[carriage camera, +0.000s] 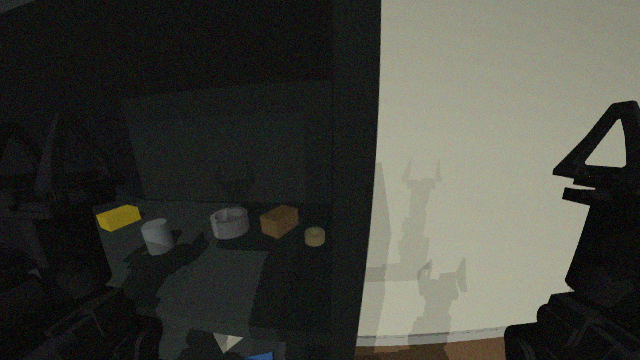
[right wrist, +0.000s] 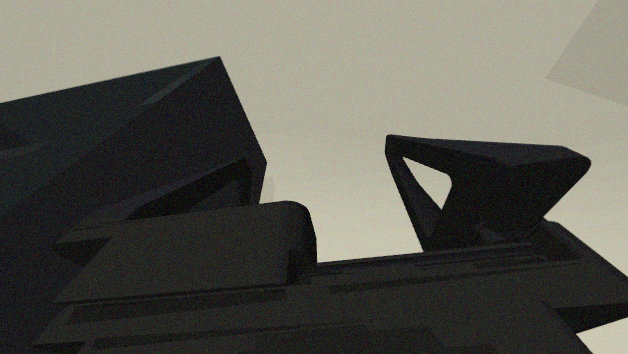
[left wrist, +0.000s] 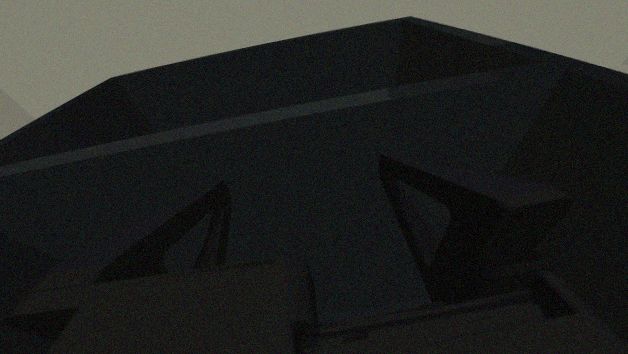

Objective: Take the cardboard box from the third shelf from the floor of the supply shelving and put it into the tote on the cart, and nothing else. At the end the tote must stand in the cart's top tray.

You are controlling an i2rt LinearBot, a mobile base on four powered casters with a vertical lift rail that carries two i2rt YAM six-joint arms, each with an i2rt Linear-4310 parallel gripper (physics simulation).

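Frame: origin at the left arm's base, x left, y ahead, z down, level; metres.
Seen in the pictures: left gripper, fingertip midpoint: [carriage camera: 36,117] [left wrist: 303,175]; right gripper, fingertip midpoint: [right wrist: 315,154].
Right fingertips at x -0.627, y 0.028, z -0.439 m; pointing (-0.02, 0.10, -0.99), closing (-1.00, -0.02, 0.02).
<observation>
A point is followed by its place in that frame.
The cardboard box [carriage camera: 279,221] {y 0.284, x -0.186, z -0.182 m} is a small brown block on a shelf of the supply shelving [carriage camera: 352,150] {y 0.048, x -0.329, z -0.387 m} [left wrist: 260,120] {y 0.056, x 0.050, z -0.570 m} [right wrist: 220,100] {y 0.136, x -0.352, z -0.910 m}, between a grey ring-shaped item and a tan roll. My left gripper [carriage camera: 37,120] {y 0.030, x 0.003, z -0.435 m} [left wrist: 303,175] {y 0.030, x 0.003, z -0.435 m} is open and empty, dark against the shelving at the left of the carriage view, left of the box. My right gripper [right wrist: 315,154] {y 0.028, x -0.627, z -0.439 m} is open and empty; in the carriage view part of it shows at the right edge, in front of the wall, well right of the box. The tote and the cart do not show.
On the box's shelf stand a yellow block [carriage camera: 118,217] {y 0.283, x 0.343, z -0.170 m}, a grey cylinder [carriage camera: 157,236] {y 0.188, x 0.084, z -0.183 m}, the grey ring-shaped item [carriage camera: 229,223] {y 0.268, x -0.058, z -0.181 m} and the tan roll [carriage camera: 314,236] {y 0.253, x -0.277, z -0.161 m}. A whitish item [carriage camera: 227,342] {y 0.235, x 0.038, z 0.284 m} and a blue item [carriage camera: 261,356] {y 0.203, x -0.097, z 0.281 m} show lower down. The pale wall [carriage camera: 500,150] {y 0.557, x -1.017, z -0.338 m} lies right of the shelving.
</observation>
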